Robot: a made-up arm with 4 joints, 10 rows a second.
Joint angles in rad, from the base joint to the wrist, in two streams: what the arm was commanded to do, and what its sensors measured. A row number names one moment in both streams.
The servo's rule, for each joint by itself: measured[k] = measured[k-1] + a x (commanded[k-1-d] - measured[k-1]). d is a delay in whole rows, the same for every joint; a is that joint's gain. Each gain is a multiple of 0.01, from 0.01 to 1. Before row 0 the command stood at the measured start. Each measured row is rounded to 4 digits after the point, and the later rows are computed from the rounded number. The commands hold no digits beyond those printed.
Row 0, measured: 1.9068 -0.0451 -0.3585 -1.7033
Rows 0 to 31, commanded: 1.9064 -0.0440 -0.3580 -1.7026; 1.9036 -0.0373 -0.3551 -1.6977; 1.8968 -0.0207 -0.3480 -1.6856; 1.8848 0.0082 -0.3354 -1.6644; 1.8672 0.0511 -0.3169 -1.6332; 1.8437 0.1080 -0.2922 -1.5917; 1.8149 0.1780 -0.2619 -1.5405; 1.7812 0.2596 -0.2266 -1.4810; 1.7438 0.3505 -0.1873 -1.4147; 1.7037 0.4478 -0.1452 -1.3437; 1.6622 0.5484 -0.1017 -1.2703; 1.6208 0.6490 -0.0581 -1.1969; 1.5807 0.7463 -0.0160 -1.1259; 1.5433 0.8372 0.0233 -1.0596; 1.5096 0.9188 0.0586 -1.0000; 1.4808 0.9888 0.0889 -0.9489; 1.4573 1.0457 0.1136 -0.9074; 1.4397 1.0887 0.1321 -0.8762; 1.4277 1.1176 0.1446 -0.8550; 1.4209 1.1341 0.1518 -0.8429; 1.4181 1.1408 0.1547 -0.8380; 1.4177 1.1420 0.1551 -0.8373; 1.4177 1.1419 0.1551 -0.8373; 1.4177 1.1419 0.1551 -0.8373; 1.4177 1.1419 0.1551 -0.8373; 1.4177 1.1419 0.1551 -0.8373; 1.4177 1.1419 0.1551 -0.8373; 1.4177 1.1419 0.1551 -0.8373; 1.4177 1.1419 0.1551 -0.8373; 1.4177 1.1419 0.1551 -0.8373; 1.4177 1.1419 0.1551 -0.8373; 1.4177 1.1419 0.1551 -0.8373
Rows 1 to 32, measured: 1.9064 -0.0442 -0.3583 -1.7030; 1.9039 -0.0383 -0.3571 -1.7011; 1.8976 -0.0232 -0.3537 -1.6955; 1.8862 0.0038 -0.3469 -1.6843; 1.8693 0.0445 -0.3358 -1.6659; 1.8465 0.0991 -0.3197 -1.6392; 1.8184 0.1670 -0.2983 -1.6037; 1.7853 0.2466 -0.2718 -1.5595; 1.7484 0.3360 -0.2405 -1.5074; 1.7086 0.4321 -0.2052 -1.4485; 1.6673 0.5321 -0.1669 -1.3843; 1.6259 0.6326 -0.1266 -1.3168; 1.5857 0.7304 -0.0857 -1.2481; 1.5480 0.8222 -0.0454 -1.1802; 1.5138 0.9053 -0.0069 -1.1153; 1.4844 0.9771 0.0285 -1.0554; 1.4603 1.0361 0.0600 -1.0021; 1.4420 1.0813 0.0867 -0.9568; 1.4293 1.1125 0.1081 -0.9202; 1.4218 1.1311 0.1243 -0.8924; 1.4185 1.1394 0.1355 -0.8728; 1.4178 1.1416 0.1428 -0.8600; 1.4177 1.1419 0.1474 -0.8518; 1.4177 1.1419 0.1502 -0.8466; 1.4177 1.1419 0.1520 -0.8433; 1.4177 1.1419 0.1531 -0.8411; 1.4177 1.1419 0.1538 -0.8397; 1.4177 1.1419 0.1543 -0.8388; 1.4177 1.1419 0.1546 -0.8383; 1.4177 1.1419 0.1548 -0.8379; 1.4177 1.1419 0.1549 -0.8377; 1.4177 1.1419 0.1550 -0.8376
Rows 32 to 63, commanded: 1.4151 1.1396 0.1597 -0.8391; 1.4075 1.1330 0.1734 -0.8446; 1.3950 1.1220 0.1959 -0.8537; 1.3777 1.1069 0.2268 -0.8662; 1.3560 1.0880 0.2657 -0.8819; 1.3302 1.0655 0.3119 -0.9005; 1.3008 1.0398 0.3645 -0.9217; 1.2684 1.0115 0.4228 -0.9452; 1.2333 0.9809 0.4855 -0.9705; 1.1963 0.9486 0.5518 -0.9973; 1.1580 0.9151 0.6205 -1.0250; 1.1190 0.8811 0.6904 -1.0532; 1.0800 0.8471 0.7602 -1.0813; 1.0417 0.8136 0.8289 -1.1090; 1.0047 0.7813 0.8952 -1.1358; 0.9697 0.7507 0.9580 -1.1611; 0.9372 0.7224 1.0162 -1.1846; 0.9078 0.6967 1.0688 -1.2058; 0.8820 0.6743 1.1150 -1.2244; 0.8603 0.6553 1.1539 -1.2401; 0.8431 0.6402 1.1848 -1.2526; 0.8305 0.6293 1.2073 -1.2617; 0.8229 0.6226 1.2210 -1.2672; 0.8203 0.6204 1.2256 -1.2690; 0.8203 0.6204 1.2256 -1.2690; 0.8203 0.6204 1.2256 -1.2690; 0.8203 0.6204 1.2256 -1.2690; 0.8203 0.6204 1.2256 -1.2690; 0.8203 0.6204 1.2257 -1.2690; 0.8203 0.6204 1.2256 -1.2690; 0.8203 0.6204 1.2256 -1.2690; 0.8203 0.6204 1.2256 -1.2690
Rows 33 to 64, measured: 1.4154 1.1399 0.1567 -0.8381; 1.4084 1.1340 0.1629 -0.8404; 1.3965 1.1237 0.1751 -0.8452; 1.3798 1.1093 0.1942 -0.8528; 1.3586 1.0910 0.2207 -0.8633; 1.3333 1.0691 0.2544 -0.8767; 1.3044 1.0439 0.2951 -0.8929; 1.2724 1.0160 0.3423 -0.9117; 1.2376 0.9858 0.3953 -0.9329; 1.2008 0.9538 0.4532 -0.9561; 1.1627 0.9205 0.5151 -0.9809; 1.1238 0.8866 0.5800 -1.0069; 1.0848 0.8526 0.6467 -1.0337; 1.0464 0.8191 0.7141 -1.0608; 1.0093 0.7866 0.7811 -1.0878; 0.9741 0.7557 0.8466 -1.1142; 0.9413 0.7271 0.9094 -1.1395; 0.9115 0.7010 0.9684 -1.1634; 0.8852 0.6780 1.0226 -1.1854; 0.8630 0.6585 1.0712 -1.2051; 0.8453 0.6428 1.1132 -1.2222; 0.8321 0.6312 1.1480 -1.2364; 0.8239 0.6238 1.1750 -1.2475; 0.8207 0.6209 1.1937 -1.2552; 0.8203 0.6205 1.2055 -1.2602; 0.8203 0.6204 1.2129 -1.2634; 0.8203 0.6204 1.2176 -1.2654; 0.8203 0.6204 1.2206 -1.2667; 0.8203 0.6204 1.2225 -1.2675; 0.8203 0.6204 1.2236 -1.2680; 0.8203 0.6204 1.2243 -1.2684; 0.8203 0.6204 1.2248 -1.2686
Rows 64 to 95, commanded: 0.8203 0.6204 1.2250 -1.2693; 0.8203 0.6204 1.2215 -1.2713; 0.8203 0.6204 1.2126 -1.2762; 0.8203 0.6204 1.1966 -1.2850; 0.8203 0.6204 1.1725 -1.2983; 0.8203 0.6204 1.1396 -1.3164; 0.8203 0.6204 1.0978 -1.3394; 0.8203 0.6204 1.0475 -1.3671; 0.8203 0.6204 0.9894 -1.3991; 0.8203 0.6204 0.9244 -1.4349; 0.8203 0.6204 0.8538 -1.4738; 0.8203 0.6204 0.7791 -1.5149; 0.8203 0.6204 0.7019 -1.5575; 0.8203 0.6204 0.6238 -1.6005; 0.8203 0.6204 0.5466 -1.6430; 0.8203 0.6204 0.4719 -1.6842; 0.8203 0.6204 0.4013 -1.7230; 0.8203 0.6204 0.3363 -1.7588; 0.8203 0.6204 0.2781 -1.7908; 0.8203 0.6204 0.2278 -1.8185; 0.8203 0.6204 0.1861 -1.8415; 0.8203 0.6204 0.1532 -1.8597; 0.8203 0.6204 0.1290 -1.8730; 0.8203 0.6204 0.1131 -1.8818; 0.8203 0.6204 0.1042 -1.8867; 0.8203 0.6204 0.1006 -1.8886; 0.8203 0.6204 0.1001 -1.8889; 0.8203 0.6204 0.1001 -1.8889; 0.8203 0.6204 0.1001 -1.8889; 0.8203 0.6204 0.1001 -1.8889; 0.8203 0.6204 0.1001 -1.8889; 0.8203 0.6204 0.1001 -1.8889
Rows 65 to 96, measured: 0.8203 0.6204 1.2249 -1.2689; 0.8203 0.6204 1.2236 -1.2698; 0.8203 0.6204 1.2195 -1.2721; 0.8203 0.6204 1.2110 -1.2767; 0.8203 0.6204 1.1968 -1.2845; 0.8203 0.6204 1.1756 -1.2960; 0.8203 0.6204 1.1468 -1.3116; 0.8203 0.6204 1.1101 -1.3316; 0.8203 0.6204 1.0654 -1.3559; 0.8203 0.6204 1.0132 -1.3843; 0.8203 0.6204 0.9542 -1.4165; 0.8203 0.6204 0.8894 -1.4519; 0.8203 0.6204 0.8200 -1.4899; 0.8203 0.6204 0.7474 -1.5297; 0.8203 0.6204 0.6731 -1.5705; 0.8203 0.6204 0.5987 -1.6114; 0.8203 0.6204 0.5257 -1.6516; 0.8203 0.6204 0.4556 -1.6902; 0.8203 0.6204 0.3899 -1.7264; 0.8203 0.6204 0.3299 -1.7596; 0.8203 0.6204 0.2767 -1.7891; 0.8203 0.6204 0.2310 -1.8145; 0.8203 0.6204 0.1933 -1.8356; 0.8203 0.6204 0.1636 -1.8522; 0.8203 0.6204 0.1416 -1.8646; 0.8203 0.6204 0.1264 -1.8732; 0.8203 0.6204 0.1167 -1.8789; 0.8203 0.6204 0.1106 -1.8825; 0.8203 0.6204 0.1067 -1.8848; 0.8203 0.6204 0.1043 -1.8863; 0.8203 0.6204 0.1027 -1.8872; 0.8203 0.6204 0.1017 -1.8878
